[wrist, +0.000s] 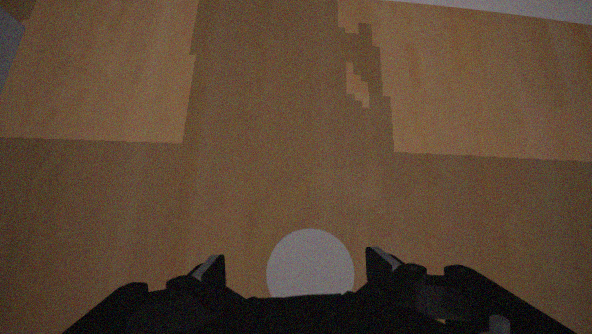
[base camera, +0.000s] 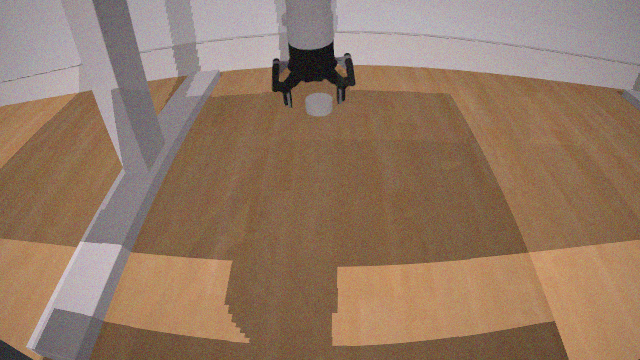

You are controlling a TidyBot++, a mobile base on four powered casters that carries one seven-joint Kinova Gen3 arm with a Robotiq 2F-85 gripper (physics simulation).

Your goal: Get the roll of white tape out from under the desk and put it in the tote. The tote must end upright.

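Places are measured from the arm's base along level axes (x left, y back, z up), in centimetres.
Pixels of known places: gripper, fingertip midpoint: (wrist: pixel 296 267) (base camera: pixel 314 103).
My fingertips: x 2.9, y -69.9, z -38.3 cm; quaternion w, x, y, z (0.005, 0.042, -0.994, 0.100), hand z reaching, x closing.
Observation:
For each thing: its middle in the pictures, then the offset to it from my fingertips. "spot": a spot on its surface instead.
- white tape, body centre: (wrist: pixel 308 270) (base camera: pixel 319 104) dy +0.2, dx -0.8, dz -0.1 cm
- white desk leg, surface spot: (base camera: pixel 131 125) spot: dy +20.9, dx +25.6, dz +10.2 cm
- grey piece, surface spot: (base camera: pixel 631 99) spot: dy -12.9, dx -92.5, dz -0.1 cm
- grey-blue part, surface spot: (wrist: pixel 7 45) spot: dy -15.4, dx +23.8, dz -0.4 cm
The roll of white tape (base camera: pixel 318 104) (wrist: pixel 310 265) lies flat on the shaded wooden floor, seen as a short pale cylinder in the base camera view. My gripper (base camera: pixel 314 104) (wrist: pixel 296 267) is open and points down. In the wrist view the roll shows between the two fingertips, a little nearer the right one, with its lower edge hidden behind the gripper body. In the base camera view the roll stands in front of the fingertips, slightly nearer the right finger. How high the fingertips are above the floor is hard to tell. The tote does not show in either view.
A white desk leg (base camera: pixel 131 125) rises at the left from a long foot bar (base camera: pixel 112 215) on the floor. A pale wall (base camera: pixel 450 30) stands behind the arm. A grey piece (base camera: pixel 631 99) shows at the right edge. A grey-blue part (wrist: pixel 7 45) shows at the wrist view's upper left.

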